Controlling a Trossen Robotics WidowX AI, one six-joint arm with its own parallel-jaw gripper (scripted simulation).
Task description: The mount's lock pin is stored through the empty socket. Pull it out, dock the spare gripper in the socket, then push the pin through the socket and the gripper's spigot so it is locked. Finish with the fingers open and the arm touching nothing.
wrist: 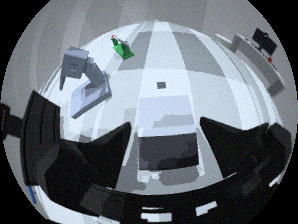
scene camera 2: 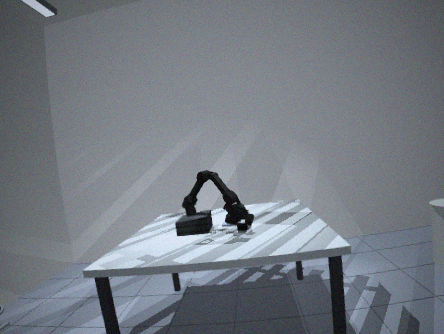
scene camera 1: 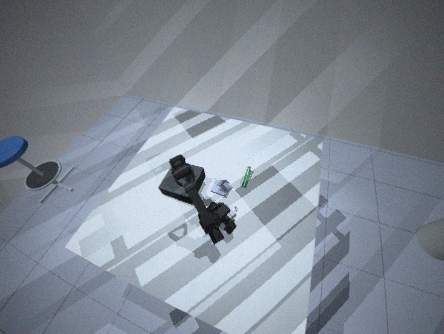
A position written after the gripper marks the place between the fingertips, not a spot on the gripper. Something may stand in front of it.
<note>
The gripper (wrist: 166,123) is open, with nothing in its grasp. Further things: a gripper (wrist: 167,139).
</note>
